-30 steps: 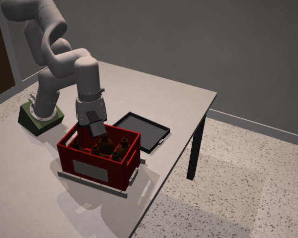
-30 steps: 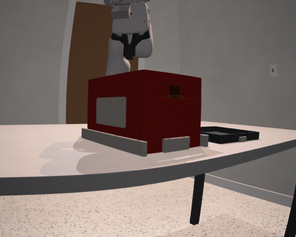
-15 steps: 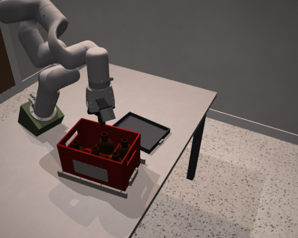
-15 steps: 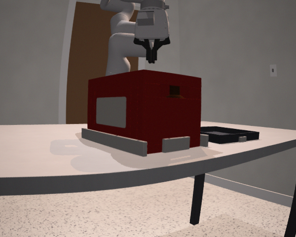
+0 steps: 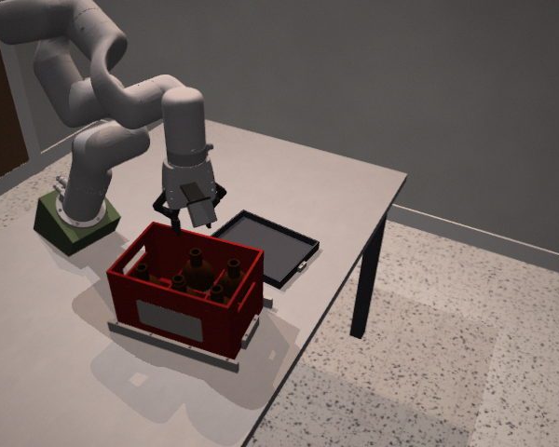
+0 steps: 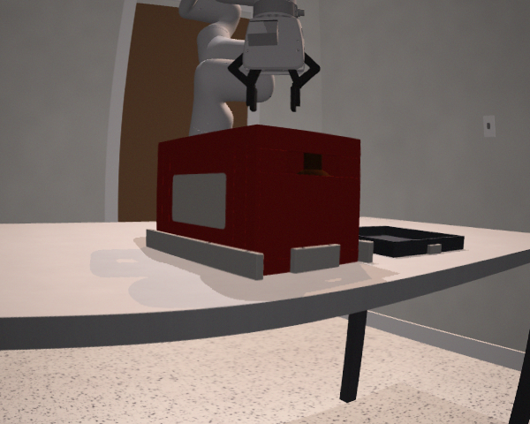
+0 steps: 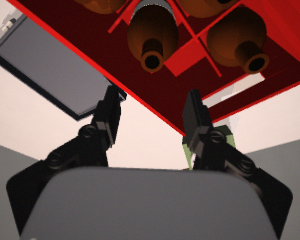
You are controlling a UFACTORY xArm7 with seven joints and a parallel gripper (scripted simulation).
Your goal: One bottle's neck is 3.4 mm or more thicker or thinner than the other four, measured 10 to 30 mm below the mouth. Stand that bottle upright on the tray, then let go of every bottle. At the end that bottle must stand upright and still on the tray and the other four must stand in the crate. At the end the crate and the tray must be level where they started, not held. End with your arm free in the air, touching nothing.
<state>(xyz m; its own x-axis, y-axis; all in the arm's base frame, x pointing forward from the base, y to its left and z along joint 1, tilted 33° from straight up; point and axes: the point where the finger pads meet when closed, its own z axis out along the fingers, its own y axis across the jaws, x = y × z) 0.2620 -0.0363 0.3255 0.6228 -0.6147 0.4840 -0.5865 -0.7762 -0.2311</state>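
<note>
My gripper is now 160 mm above the red crate, 50 mm to the left of it and 10 mm short of it. Also, from my hand: black tray (240 mm to the left, 230 mm below, 50 mm ahead).
</note>
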